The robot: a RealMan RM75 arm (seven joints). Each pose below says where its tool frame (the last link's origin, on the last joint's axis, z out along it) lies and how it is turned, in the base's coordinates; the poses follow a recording.
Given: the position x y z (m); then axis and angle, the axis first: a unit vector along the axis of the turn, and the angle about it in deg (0 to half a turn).
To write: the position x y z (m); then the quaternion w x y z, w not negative. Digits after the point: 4 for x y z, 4 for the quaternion.
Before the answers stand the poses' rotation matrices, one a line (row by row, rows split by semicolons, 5 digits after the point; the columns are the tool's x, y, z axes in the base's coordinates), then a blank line. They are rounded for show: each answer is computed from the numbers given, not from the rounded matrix.
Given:
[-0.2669 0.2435 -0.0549 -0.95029 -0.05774 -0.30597 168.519]
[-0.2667 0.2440 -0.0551 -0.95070 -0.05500 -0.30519 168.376]
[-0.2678 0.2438 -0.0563 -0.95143 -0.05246 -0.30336 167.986]
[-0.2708 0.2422 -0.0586 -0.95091 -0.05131 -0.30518 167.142]
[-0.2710 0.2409 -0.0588 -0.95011 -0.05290 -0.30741 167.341]
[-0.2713 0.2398 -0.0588 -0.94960 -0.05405 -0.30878 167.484]
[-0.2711 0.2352 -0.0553 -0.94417 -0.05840 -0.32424 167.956]
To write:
0.80804 0.16954 0.56421; 0.04774 -0.97339 0.22413; 0.58719 -0.15417 -0.79463
0.80964 0.16500 0.56326; 0.04201 -0.97350 0.22478; 0.58542 -0.15833 -0.79512
0.81252 0.16188 0.56001; 0.03559 -0.97265 0.22952; 0.58185 -0.16656 -0.79606
0.81087 0.16427 0.56170; 0.02845 -0.96973 0.24254; 0.58454 -0.18069 -0.79099
0.80777 0.16667 0.56545; 0.03193 -0.97016 0.24034; 0.58863 -0.17609 -0.78899
0.80580 0.16835 0.56775; 0.03452 -0.97046 0.23877; 0.59118 -0.17281 -0.78781
0.78530 0.17672 0.59335; 0.04141 -0.97124 0.23447; 0.61772 -0.15956 -0.77004

[-0.2669 0.2435 -0.0549 0.1000 -0.9455 -0.0575 -0.3044]
[-0.2667 0.2440 -0.0551 0.1013 -0.9458 -0.0547 -0.3036]
[-0.2678 0.2438 -0.0563 0.1046 -0.9462 -0.0522 -0.3017]
[-0.2708 0.2422 -0.0586 0.1120 -0.9449 -0.0510 -0.3033]
[-0.2710 0.2409 -0.0588 0.1102 -0.9443 -0.0526 -0.3055]
[-0.2713 0.2398 -0.0588 0.1090 -0.9439 -0.0537 -0.3069]
[-0.2711 0.2352 -0.0553 0.1049 -0.9390 -0.0581 -0.3225]

